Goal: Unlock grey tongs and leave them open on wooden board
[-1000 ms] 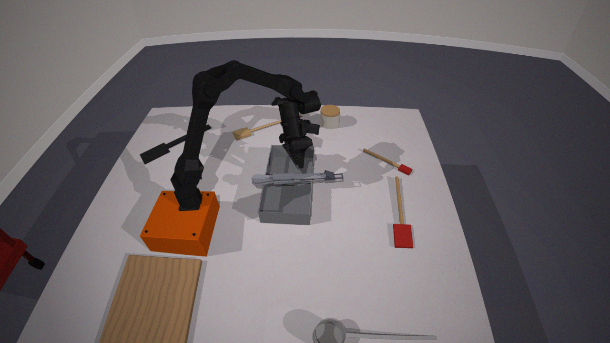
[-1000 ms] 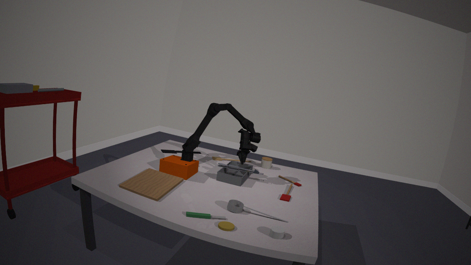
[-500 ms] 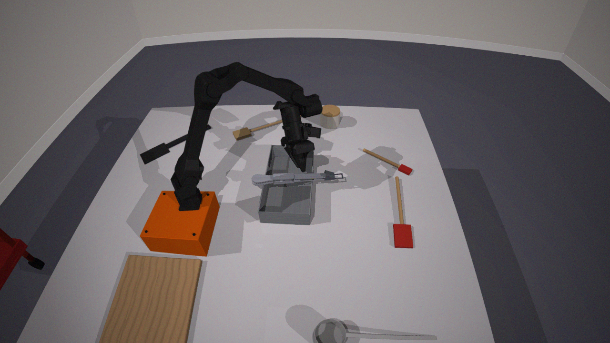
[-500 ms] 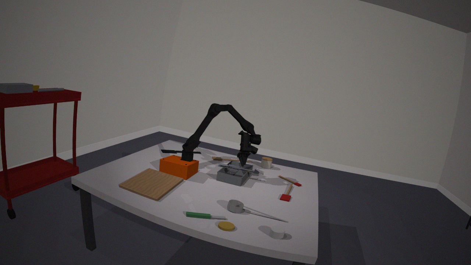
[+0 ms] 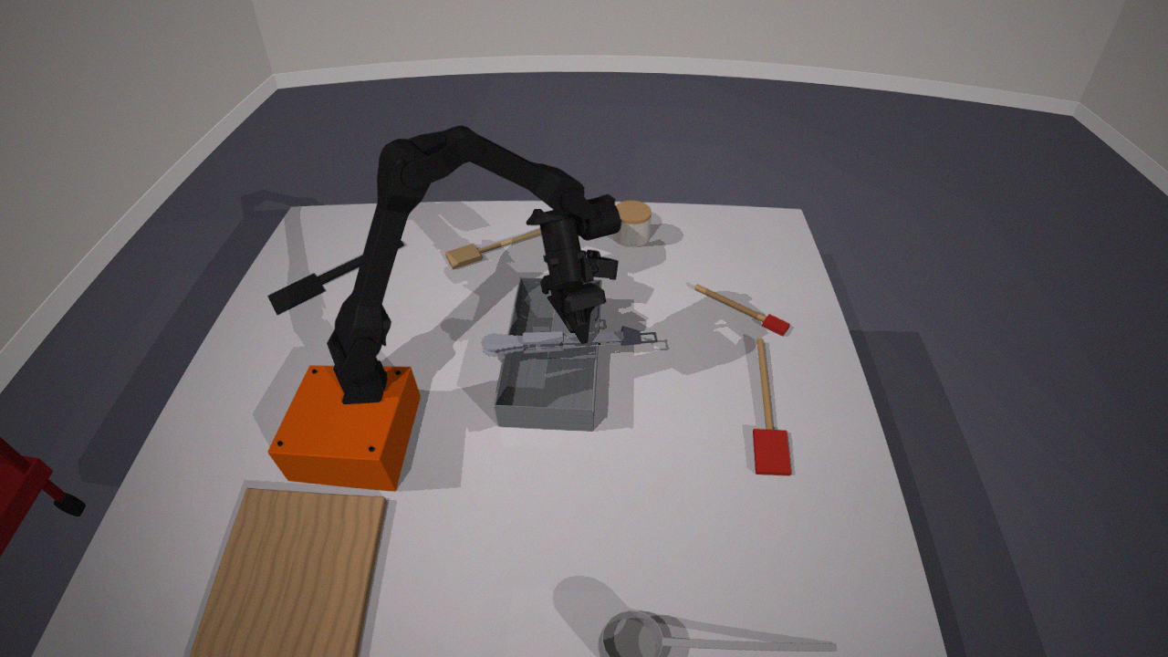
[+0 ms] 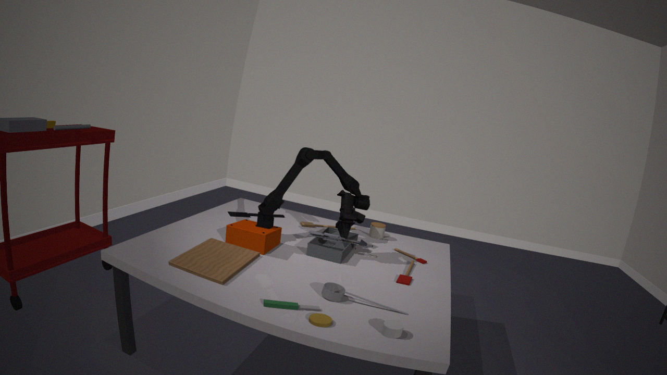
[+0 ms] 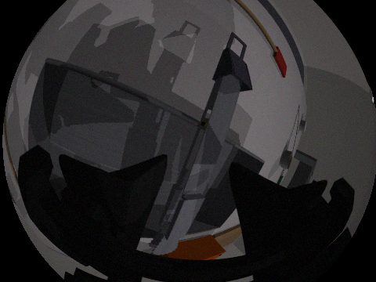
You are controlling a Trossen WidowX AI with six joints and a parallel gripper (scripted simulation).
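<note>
My gripper tip is now 50 mm past the roasting tin, 40 mm above it and 20 mm to the right of it. Also, from my gripper tip: lidded jar: 360 mm to the left, 140 mm ahead, 30 mm below; black spatula: 530 mm behind, 290 mm to the left, 60 mm below; wooden board: 440 mm behind, 420 mm to the right, 60 mm below.
</note>
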